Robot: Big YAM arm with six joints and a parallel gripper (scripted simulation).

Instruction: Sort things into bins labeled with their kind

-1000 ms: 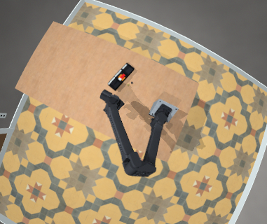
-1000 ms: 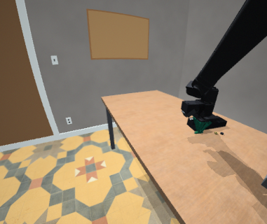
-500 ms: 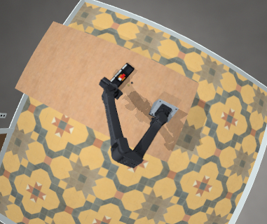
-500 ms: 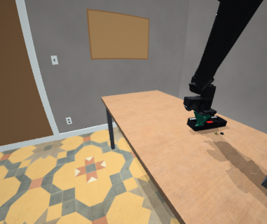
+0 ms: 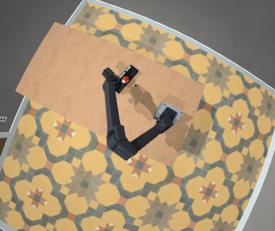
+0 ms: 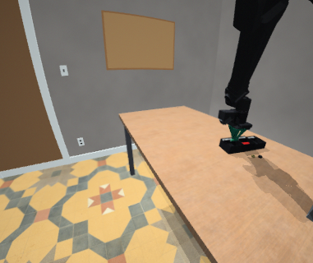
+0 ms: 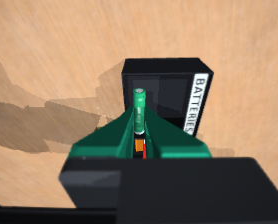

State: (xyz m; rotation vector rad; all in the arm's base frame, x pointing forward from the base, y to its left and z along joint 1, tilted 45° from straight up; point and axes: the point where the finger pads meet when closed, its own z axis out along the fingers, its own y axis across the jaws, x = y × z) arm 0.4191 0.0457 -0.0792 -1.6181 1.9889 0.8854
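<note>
Now: the orange block 10 cm to the right of my hand and 6 cm below it. Also, from my hand: black nut: 10 cm behind, 10 cm to the right, 7 cm below; then green battery: 1 cm below; then yellow nut: 8 cm behind, 7 cm to the right, 7 cm below.
</note>
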